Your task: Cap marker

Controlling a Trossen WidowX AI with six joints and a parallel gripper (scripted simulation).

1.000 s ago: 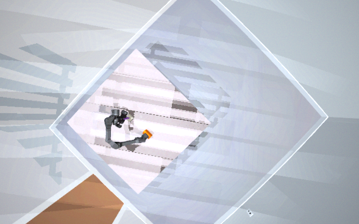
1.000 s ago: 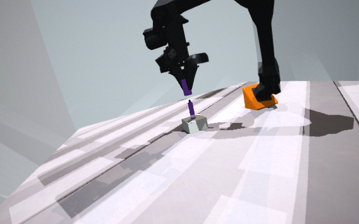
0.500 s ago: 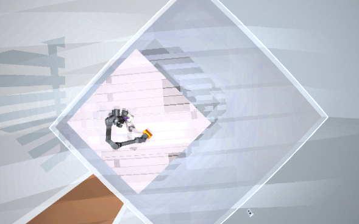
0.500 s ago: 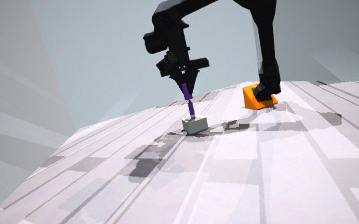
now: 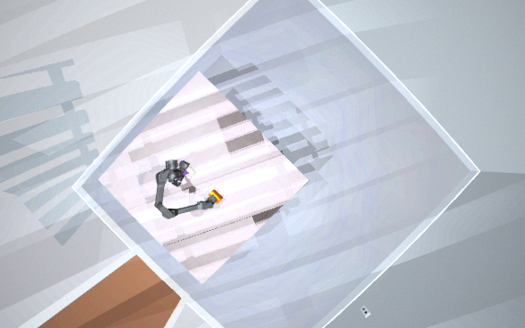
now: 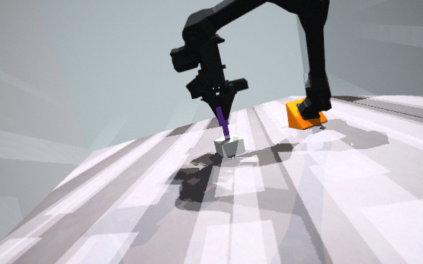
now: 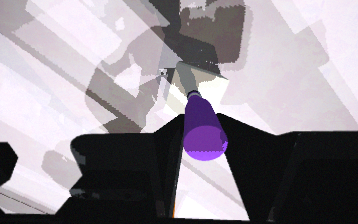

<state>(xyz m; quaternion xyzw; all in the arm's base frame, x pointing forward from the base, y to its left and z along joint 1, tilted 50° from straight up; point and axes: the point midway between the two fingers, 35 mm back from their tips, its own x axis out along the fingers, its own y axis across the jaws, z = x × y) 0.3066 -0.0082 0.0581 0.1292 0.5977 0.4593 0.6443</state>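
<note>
Now: gripper tip 20 mm above the purple marker. Round my gripper tip: white holder block: 80 mm below; then purple cap: 10 mm above.
</note>
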